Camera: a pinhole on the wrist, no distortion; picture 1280 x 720 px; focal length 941.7 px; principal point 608.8 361.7 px. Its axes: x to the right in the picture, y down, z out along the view. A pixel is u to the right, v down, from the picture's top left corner.
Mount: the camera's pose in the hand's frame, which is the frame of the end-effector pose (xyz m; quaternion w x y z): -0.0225 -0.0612 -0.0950 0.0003 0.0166 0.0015 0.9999
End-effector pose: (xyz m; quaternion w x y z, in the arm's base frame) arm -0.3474 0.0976 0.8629 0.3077 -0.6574 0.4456 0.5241
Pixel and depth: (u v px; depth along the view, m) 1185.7 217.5 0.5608
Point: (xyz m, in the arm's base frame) -0.5879 0.5934 1.0744
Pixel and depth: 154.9 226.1 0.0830
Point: -0.2962 0.1009 0.8438
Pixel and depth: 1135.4 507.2 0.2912
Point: -0.3449 0.3630 0.9728
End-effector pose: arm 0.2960 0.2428 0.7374 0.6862 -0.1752 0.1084 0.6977
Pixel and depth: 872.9 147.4 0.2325
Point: 0.2899 0.2242 0.8970
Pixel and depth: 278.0 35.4 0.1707
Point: 0.2907 0.3113 0.7878
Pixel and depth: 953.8 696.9 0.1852
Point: 0.4128 0.2060 0.8665
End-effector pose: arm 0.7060 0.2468 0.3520 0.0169 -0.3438 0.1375 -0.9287
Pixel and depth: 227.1 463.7 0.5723
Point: 0.8415 0.2205 0.8699
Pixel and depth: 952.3 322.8 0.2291
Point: 0.8723 0.2749 0.4024
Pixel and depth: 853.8 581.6 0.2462
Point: 0.8719 0.3327 0.4451
